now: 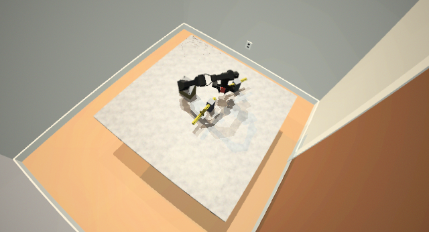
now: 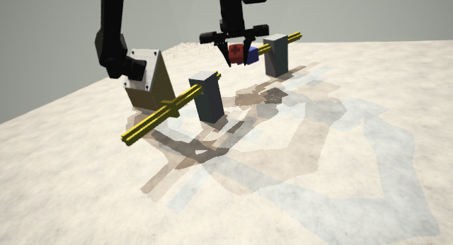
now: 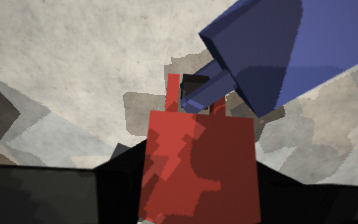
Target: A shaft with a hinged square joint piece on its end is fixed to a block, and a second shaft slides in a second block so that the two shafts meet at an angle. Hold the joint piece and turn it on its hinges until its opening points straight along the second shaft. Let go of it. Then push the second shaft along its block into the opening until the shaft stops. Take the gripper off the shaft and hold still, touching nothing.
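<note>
The red joint piece is 3 cm above my gripper tip, 2 cm to the left of it and 1 cm behind it.
</note>
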